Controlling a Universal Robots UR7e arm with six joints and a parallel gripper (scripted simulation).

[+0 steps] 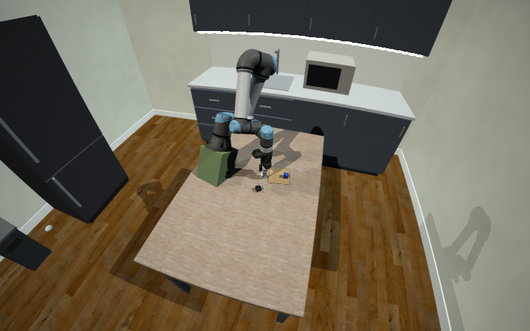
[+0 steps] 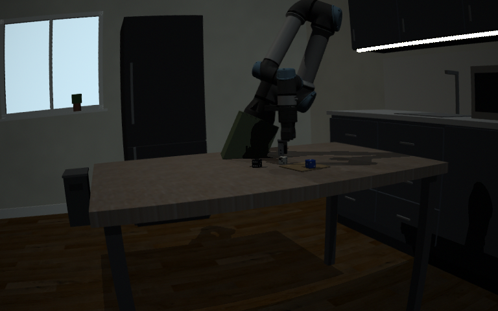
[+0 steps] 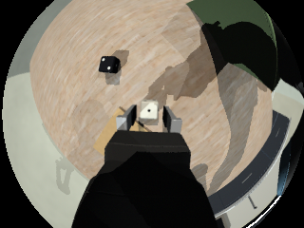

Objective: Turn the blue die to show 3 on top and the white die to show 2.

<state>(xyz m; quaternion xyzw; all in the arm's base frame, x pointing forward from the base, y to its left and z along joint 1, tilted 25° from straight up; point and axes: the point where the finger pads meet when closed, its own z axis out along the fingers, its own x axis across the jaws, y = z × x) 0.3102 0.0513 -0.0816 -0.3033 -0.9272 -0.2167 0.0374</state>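
My hand is 4 cm above the white die. The rest, counted from my hand: black die 11 cm to the right, 4 cm below, 2 cm ahead; blue die 15 cm ahead, 6 cm to the left, 4 cm below; tan mat 10 cm ahead, 5 cm to the left, 5 cm below.
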